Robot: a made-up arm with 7 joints.
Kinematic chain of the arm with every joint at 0, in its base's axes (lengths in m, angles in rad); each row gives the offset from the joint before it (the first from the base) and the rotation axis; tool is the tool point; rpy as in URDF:
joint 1: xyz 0 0 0.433 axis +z
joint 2: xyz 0 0 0 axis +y
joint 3: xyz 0 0 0.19 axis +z
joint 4: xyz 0.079 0 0 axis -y
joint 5: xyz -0.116 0 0.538 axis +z
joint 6: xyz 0 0 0 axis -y
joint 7: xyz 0.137 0 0 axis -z
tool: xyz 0 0 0 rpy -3.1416 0 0
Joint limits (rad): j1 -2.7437..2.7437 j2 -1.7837..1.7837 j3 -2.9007..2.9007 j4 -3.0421..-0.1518 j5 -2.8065..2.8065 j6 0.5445..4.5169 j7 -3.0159..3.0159
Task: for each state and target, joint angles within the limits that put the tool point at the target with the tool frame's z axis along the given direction. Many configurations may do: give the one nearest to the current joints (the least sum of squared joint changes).
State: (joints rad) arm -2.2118 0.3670 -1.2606 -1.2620 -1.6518 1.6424 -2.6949
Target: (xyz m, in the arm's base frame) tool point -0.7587 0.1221 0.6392 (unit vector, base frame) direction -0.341 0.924 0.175
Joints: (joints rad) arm -2.3600 0.3220 -1.1645 -1.5189 -1.5747 2.2767 -2.6949
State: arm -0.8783 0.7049 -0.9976 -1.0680 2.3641 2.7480 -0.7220
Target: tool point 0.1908 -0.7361 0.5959 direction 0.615 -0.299 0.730
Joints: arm -0.5887 0.0730 -0.7092 -1.6637 2.6118 1.9155 -0.7220
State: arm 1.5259 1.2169 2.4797 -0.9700 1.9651 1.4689 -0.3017
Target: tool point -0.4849 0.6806 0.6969 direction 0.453 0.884 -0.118
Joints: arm 1.8627 1.7444 2.5968 -0.7602 2.4755 1.8594 -0.3017
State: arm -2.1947 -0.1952 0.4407 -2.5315 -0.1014 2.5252 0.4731
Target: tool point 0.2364 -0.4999 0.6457 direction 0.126 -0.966 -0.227
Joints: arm -1.9383 -0.7046 0.7061 -2.5151 -0.1964 3.2736 0.4731
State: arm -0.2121 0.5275 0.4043 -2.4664 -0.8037 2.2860 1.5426
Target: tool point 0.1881 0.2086 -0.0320 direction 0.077 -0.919 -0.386
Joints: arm 0.0262 0.0264 0.6515 -3.0417 -0.9560 1.9092 1.5426
